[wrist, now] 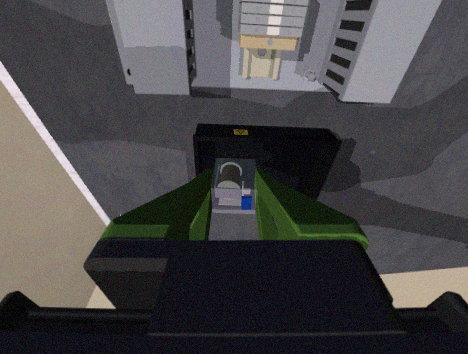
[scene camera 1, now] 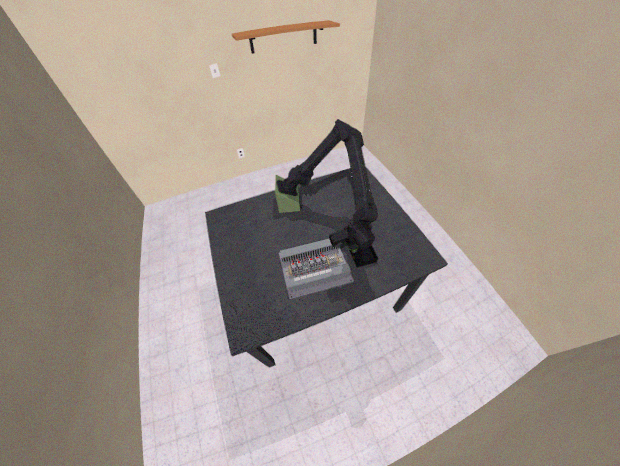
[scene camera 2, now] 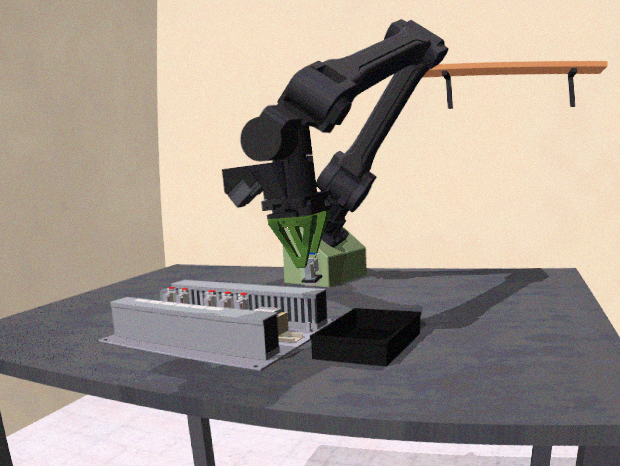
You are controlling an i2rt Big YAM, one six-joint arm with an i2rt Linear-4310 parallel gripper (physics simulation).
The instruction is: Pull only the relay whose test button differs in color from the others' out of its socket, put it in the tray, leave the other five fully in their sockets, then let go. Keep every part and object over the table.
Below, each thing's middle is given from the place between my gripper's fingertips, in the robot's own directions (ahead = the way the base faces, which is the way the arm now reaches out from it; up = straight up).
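With the grey panel [scene camera 2: 285,347] as my reference, I find my hand 30 mm past it and 180 mm to the left of it, and 120 mm above it.
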